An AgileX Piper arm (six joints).
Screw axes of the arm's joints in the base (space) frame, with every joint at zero. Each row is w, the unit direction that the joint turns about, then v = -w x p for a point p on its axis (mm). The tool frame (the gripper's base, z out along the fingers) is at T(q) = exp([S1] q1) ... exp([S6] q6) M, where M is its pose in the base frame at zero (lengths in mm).
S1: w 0 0 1 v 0.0 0.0 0.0
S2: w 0 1 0 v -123.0 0.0 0.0
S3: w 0 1 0 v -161.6 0.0 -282.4
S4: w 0.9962 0 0.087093 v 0.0 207.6 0.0
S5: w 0 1 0 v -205.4 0.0 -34.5
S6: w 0.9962 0 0.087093 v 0.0 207.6 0.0
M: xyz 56.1 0.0 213.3 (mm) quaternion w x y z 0.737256 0 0.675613 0
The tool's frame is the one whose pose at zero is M.
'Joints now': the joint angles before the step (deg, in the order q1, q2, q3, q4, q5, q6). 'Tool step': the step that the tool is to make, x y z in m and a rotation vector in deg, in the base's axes. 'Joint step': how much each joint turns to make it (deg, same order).
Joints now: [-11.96, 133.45, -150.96, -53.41, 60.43, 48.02]
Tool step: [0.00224, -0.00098, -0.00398, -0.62, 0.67, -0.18]
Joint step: [0.00, 0.59, -0.08, -0.71, -0.08, -0.09]
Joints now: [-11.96, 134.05, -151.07, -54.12, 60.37, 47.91]
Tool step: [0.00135, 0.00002, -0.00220, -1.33, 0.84, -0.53]
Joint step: [0.19, 0.45, -0.07, -1.60, 0.19, -0.07]
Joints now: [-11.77, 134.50, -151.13, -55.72, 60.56, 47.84]
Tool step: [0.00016, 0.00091, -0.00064, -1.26, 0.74, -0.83]
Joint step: [0.30, 0.24, -0.02, -1.75, 0.59, 0.10]
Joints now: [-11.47, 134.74, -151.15, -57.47, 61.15, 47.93]
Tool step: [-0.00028, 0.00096, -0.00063, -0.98, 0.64, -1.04]
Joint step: [0.30, 0.20, -0.01, -1.62, 0.86, 0.26]
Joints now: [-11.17, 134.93, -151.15, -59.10, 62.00, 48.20]
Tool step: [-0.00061, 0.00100, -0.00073, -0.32, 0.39, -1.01]
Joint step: [0.25, 0.12, 0.00, -1.00, 1.00, 0.39]
